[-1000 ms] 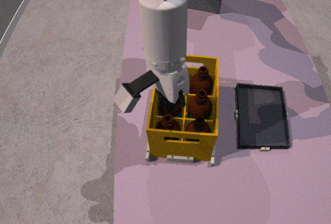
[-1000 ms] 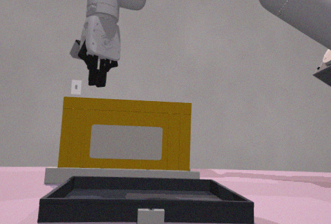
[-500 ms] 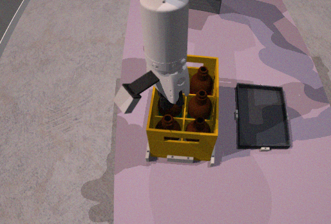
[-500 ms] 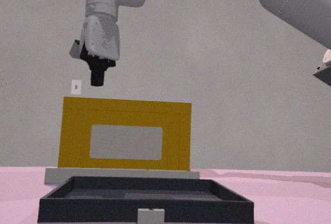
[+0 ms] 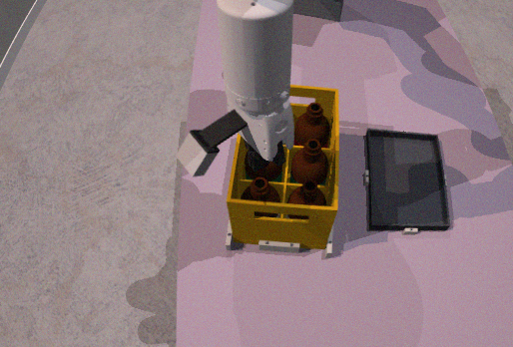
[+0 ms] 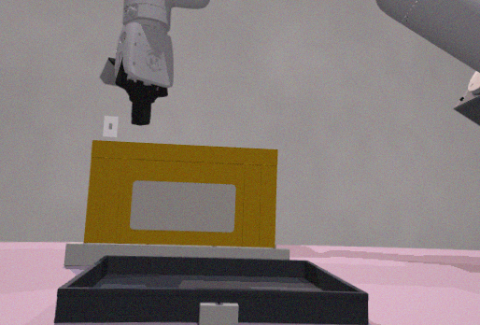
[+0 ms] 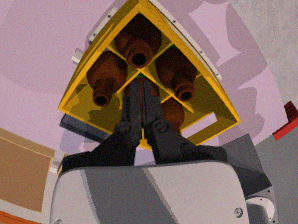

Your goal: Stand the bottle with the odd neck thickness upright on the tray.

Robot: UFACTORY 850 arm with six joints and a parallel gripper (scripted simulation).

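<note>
My gripper is now 80 mm past the yellow crate, 60 mm to the right of it and 160 mm above it. From my hand the other things lie so: tray 70 mm behind, 340 mm to the left, 230 mm below; bottle 160 mm behind, 120 mm to the left, 160 mm below.
</note>
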